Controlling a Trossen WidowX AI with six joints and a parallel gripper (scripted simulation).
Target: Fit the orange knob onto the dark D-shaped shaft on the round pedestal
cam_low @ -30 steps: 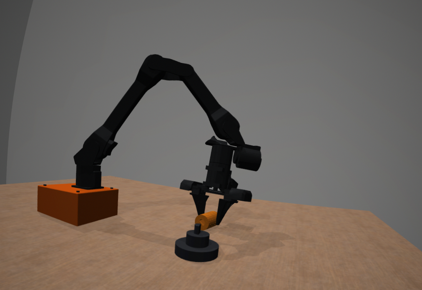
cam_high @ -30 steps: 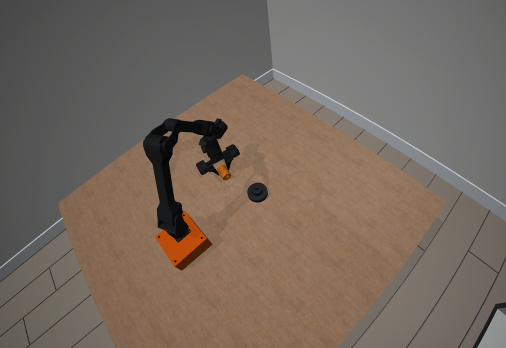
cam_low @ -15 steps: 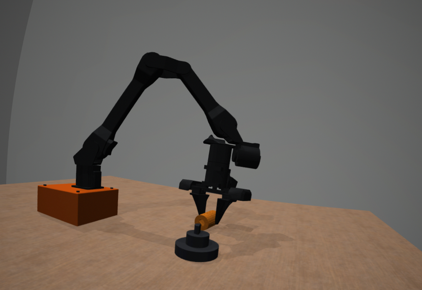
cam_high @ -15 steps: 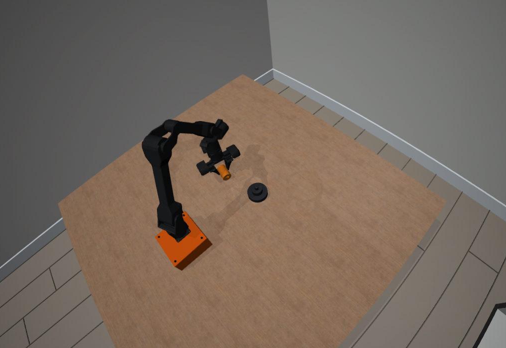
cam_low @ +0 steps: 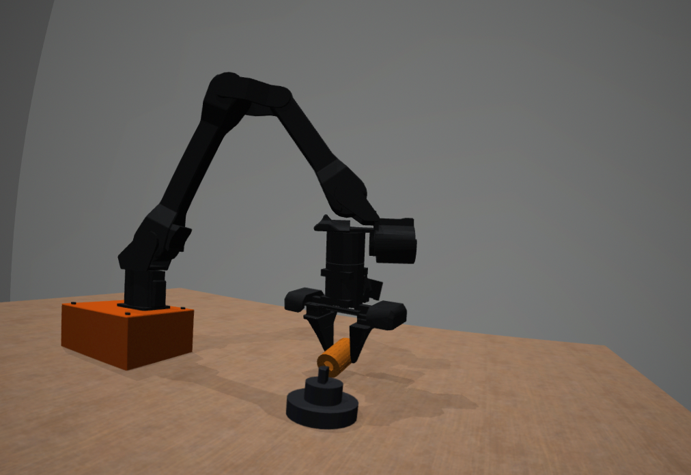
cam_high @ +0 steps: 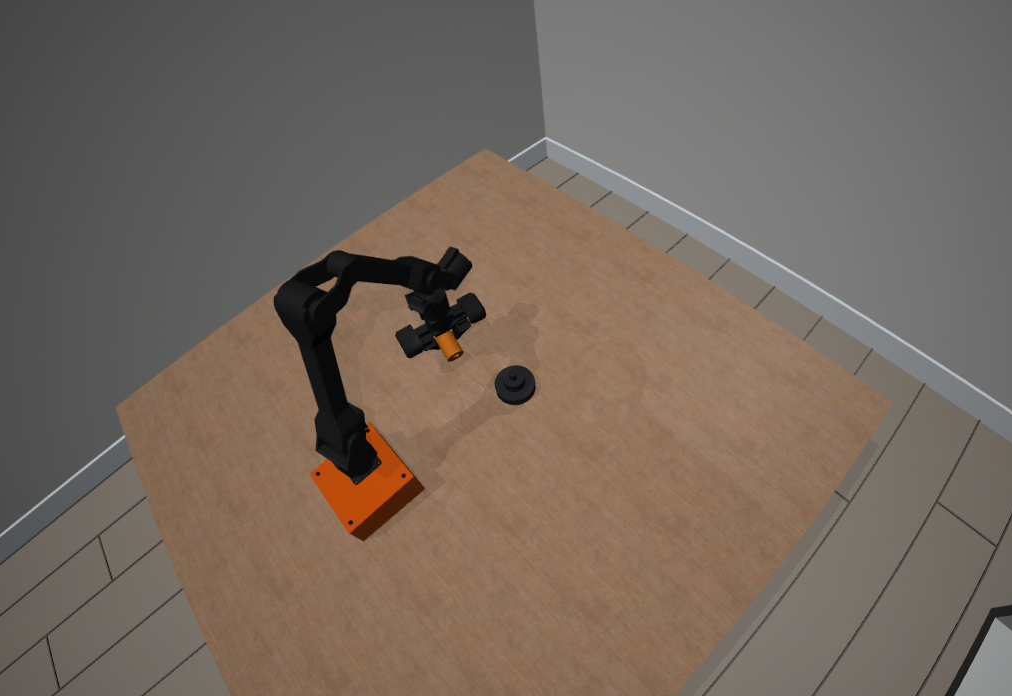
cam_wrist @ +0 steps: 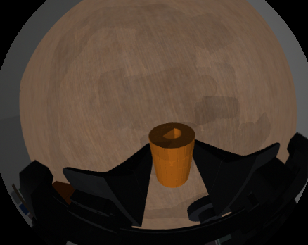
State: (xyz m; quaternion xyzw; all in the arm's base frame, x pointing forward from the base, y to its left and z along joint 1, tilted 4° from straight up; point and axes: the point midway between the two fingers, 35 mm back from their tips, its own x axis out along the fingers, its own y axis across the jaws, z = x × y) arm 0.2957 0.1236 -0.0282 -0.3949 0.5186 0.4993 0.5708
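The pedestal is 180 mm to the right of my gripper tip, 40 mm ahead of it and 10 mm above it. From my gripper tip the other things lie so: orange knob (10 mm to the right, 10 mm above).
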